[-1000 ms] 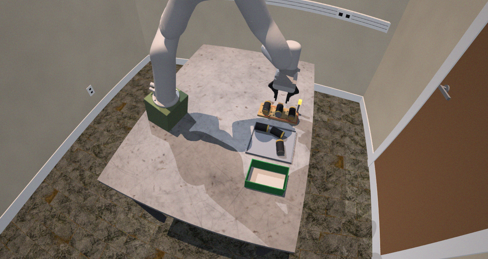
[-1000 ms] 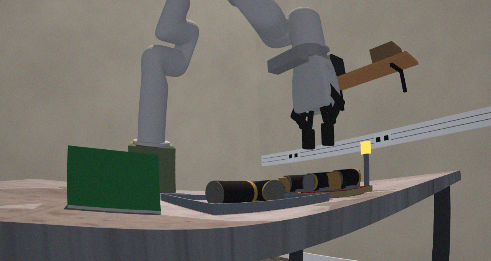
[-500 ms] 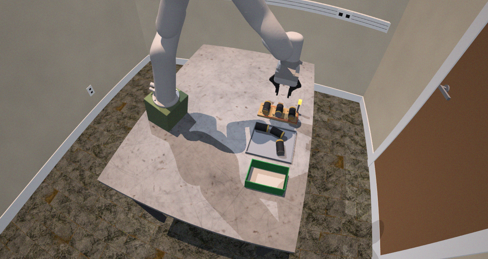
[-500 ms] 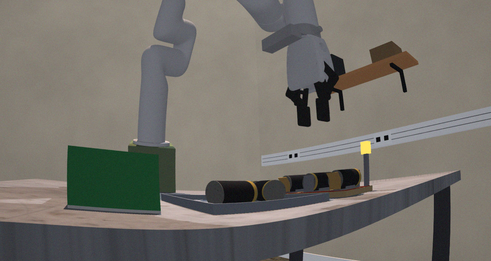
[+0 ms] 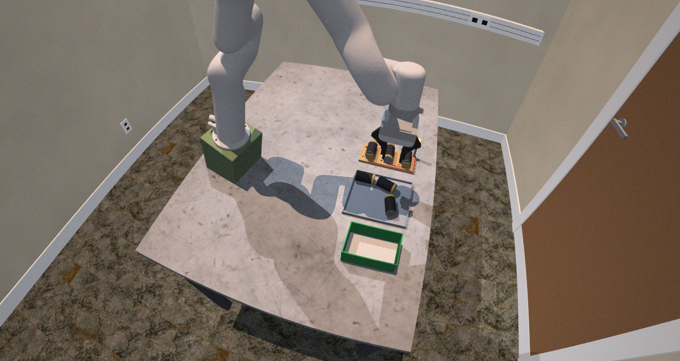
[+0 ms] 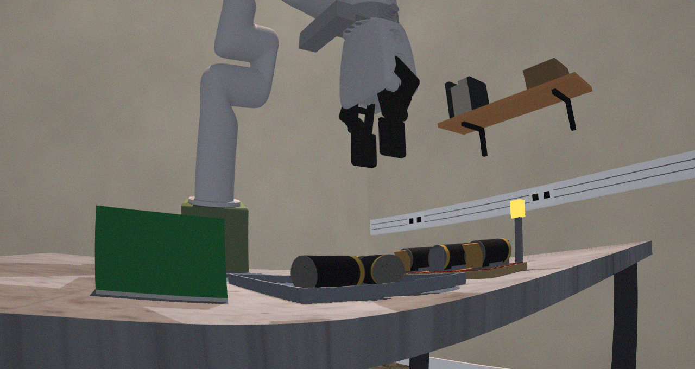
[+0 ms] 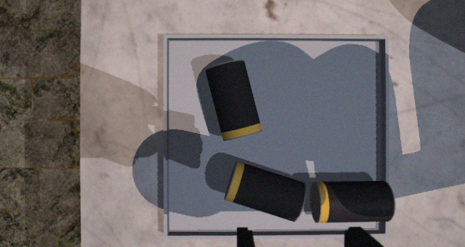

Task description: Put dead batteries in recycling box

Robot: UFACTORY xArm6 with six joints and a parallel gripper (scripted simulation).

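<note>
My gripper is now 15 cm above the grey tray, 5 cm to the left of it and 1 cm past it. From my hand the other things lie so: green recycling box (24 cm to the right, 14 cm below, 1 cm ahead).
</note>
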